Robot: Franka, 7 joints.
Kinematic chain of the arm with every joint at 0, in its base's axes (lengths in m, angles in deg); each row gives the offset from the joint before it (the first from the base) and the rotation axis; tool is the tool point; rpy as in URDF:
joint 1: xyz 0 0 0.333 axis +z
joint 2: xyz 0 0 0 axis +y
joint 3: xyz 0 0 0.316 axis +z
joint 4: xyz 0.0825 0 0 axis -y
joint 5: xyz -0.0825 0 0.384 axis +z
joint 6: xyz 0 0 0 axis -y
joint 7: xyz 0.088 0 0 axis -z
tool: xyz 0 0 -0.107 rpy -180 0 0
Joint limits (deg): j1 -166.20..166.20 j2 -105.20..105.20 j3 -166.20..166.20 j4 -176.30..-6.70 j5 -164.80..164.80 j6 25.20..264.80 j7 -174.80..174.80
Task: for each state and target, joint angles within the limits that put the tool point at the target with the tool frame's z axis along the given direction. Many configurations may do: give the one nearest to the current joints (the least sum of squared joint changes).
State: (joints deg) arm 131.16 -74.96 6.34 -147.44 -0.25 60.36 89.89
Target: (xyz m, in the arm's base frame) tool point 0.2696 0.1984 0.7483 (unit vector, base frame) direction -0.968 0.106 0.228
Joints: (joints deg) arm 147.90 -95.25 -39.88 -119.22 26.09 107.27 89.89
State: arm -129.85 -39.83 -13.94 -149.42 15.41 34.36 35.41
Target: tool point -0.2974 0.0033 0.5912 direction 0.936 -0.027 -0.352
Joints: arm -139.11 -23.85 -35.55 -113.60 8.50 26.32 35.41
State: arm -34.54 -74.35 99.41 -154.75 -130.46 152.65 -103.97
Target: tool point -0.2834 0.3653 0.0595 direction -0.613 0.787 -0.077
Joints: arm 19.54 -70.86 128.16 -135.94 -150.89 113.43 -103.97
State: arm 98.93 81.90 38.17 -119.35 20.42 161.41 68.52
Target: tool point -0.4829 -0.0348 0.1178 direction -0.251 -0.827 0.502
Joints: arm 92.04 104.59 65.34 -129.46 30.89 133.63 68.52
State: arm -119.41 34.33 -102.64 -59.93 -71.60 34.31 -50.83
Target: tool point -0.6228 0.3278 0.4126 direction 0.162 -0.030 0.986
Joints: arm -162.38 79.95 -74.12 -77.91 -96.16 70.51 -50.83
